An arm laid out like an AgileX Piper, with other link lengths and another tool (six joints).
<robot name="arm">
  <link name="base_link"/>
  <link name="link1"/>
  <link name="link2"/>
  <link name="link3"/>
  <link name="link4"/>
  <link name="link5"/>
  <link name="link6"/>
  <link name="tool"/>
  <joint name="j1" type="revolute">
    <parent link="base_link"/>
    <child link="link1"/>
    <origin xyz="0 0 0.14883"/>
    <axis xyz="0 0 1"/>
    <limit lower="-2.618" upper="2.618"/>
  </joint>
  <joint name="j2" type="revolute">
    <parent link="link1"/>
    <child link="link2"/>
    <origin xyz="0 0 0"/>
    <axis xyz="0 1 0"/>
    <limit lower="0" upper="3.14"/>
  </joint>
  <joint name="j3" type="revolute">
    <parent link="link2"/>
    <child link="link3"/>
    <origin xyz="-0.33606 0 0.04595"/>
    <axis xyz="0 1 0"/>
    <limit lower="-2.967" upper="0"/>
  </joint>
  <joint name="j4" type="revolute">
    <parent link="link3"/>
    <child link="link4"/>
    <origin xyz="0.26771 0 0.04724"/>
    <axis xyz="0.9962 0 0.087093"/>
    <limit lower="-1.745" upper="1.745"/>
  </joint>
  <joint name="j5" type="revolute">
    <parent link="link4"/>
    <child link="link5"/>
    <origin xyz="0 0 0"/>
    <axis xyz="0 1 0"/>
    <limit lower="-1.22" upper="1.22"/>
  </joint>
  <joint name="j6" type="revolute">
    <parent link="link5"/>
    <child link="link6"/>
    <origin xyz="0.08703 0 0.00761"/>
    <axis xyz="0.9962 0 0.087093"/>
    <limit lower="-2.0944" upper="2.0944"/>
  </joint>
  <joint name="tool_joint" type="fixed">
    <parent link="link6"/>
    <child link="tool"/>
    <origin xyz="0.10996 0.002 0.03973" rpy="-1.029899 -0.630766 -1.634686"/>
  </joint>
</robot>
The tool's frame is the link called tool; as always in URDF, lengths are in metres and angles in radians.
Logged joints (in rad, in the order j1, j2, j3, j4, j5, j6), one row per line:
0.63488 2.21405 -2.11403 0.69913 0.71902 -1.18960
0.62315 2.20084 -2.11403 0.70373 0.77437 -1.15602
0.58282 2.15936 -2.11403 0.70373 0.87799 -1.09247
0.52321 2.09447 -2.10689 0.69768 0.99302 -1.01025
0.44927 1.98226 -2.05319 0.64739 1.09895 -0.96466
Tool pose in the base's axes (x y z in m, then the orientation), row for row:
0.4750 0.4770 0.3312 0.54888 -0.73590 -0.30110 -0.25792
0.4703 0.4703 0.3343 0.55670 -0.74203 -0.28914 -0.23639
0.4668 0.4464 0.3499 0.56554 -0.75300 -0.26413 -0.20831
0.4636 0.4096 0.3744 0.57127 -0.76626 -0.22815 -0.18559
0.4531 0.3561 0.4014 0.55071 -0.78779 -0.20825 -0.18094
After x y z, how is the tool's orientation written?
As a quaternion, w x y z.
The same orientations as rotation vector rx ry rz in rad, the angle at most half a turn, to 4 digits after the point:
-1.7427 -0.7131 -0.6108
-1.7514 -0.6825 -0.5580
-1.7708 -0.6211 -0.4899
-1.7976 -0.5352 -0.4354
-1.8642 -0.4928 -0.4282

